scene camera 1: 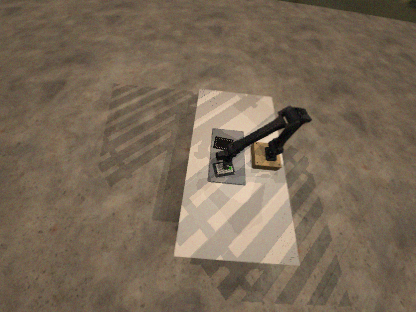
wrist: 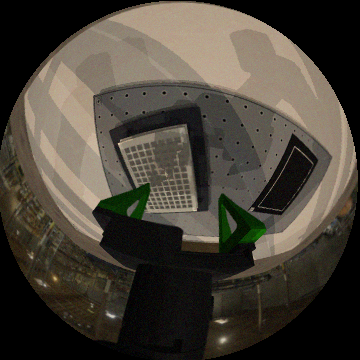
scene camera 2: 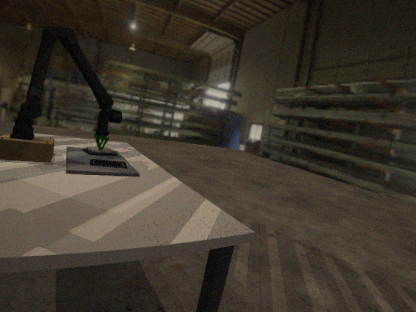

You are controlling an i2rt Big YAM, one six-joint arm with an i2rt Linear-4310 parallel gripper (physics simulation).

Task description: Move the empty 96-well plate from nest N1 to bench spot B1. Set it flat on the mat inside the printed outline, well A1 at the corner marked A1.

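Pixels of known places: gripper, fingertip midpoint: (scene camera 1: 225, 163) (wrist: 184, 191) (scene camera 2: 99, 148); arm's base, link origin: (scene camera 1: 270, 154) (scene camera 2: 22, 137).
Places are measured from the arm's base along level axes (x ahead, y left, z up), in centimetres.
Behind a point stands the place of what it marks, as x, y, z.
Observation:
The white 96-well plate (wrist: 162, 167) @(40.0, 13.7, -4.3) (scene camera 1: 223, 169) @(38.8, 15.3, -4.8) sits in the dark nest N1 (wrist: 202, 150) @(42.3, 9.1, -5.7) on the grey perforated board. My gripper (wrist: 184, 191) @(37.2, 10.7, -3.7) (scene camera 2: 101, 149) @(37.2, 10.7, -3.7) is open, with its green fingers spread and nothing between them. It is above the near end of the plate, with the fingertips on either side of that end in the wrist view. Bench spot B1 is a black mat (wrist: 286, 180) @(39.7, -8.8, -6.7) (scene camera 1: 223, 143) @(38.9, -10.6, -6.7) (scene camera 2: 108, 163) @(38.7, -11.1, -6.7) with a thin white printed outline, at the other end of the board. A small pale corner mark shows at its near left corner; its lettering is too small to read.
The grey board (wrist: 235, 200) @(33.6, 1.1, -6.9) (scene camera 1: 240, 177) @(24.4, 20.2, -6.8) (scene camera 2: 75, 169) @(23.2, -24.5, -6.9) lies on the pale table (scene camera 1: 240, 245) @(25.6, 68.1, -8.2) (scene camera 2: 125, 215) @(34.2, -64.9, -8.2). The arm stands on a wooden base block (scene camera 1: 266, 164) @(4.3, 9.6, -0.3) (scene camera 2: 30, 150) @(4.9, -11.0, -3.4) beside the board. Striped shadows fall over the table. Storage racks stand in the background in scene camera 2.

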